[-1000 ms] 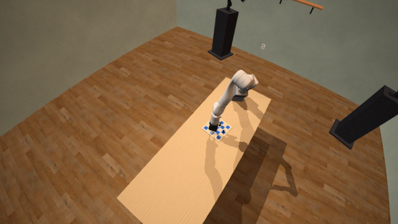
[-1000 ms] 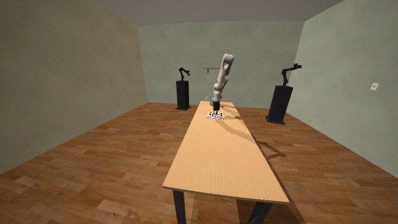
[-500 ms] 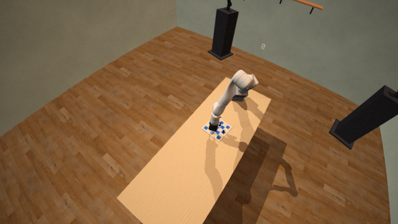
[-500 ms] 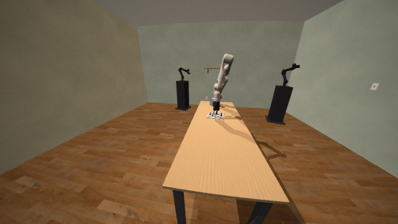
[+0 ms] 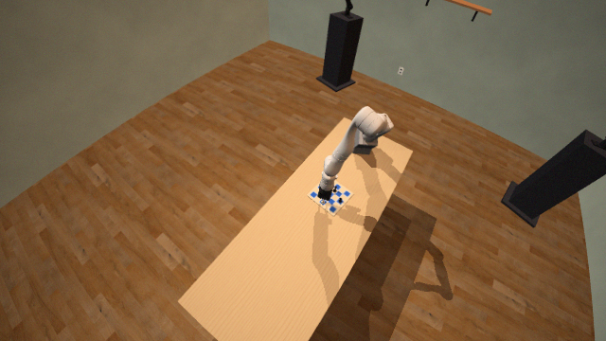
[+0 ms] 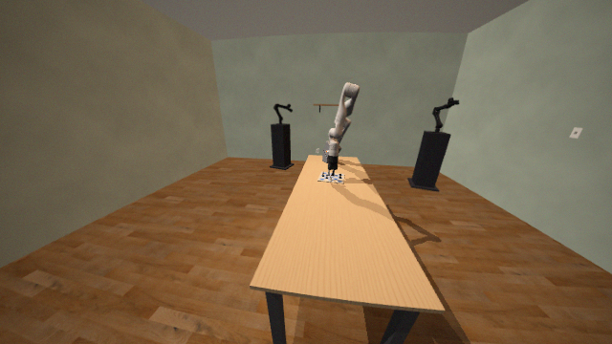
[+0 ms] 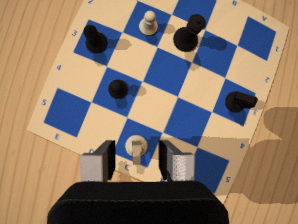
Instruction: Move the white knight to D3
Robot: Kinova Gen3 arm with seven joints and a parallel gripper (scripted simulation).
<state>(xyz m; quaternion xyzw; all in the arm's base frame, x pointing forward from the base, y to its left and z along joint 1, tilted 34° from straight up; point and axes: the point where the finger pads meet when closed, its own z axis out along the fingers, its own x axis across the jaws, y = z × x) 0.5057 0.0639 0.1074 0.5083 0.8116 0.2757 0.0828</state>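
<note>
The white knight is 5 cm below my hand. Round my hand: chessboard 8 cm behind, 1 cm to the right, 7 cm below; round white piece 11 cm behind, 5 cm to the right, 5 cm below; black piece 12 cm behind, 1 cm to the right, 4 cm below.
</note>
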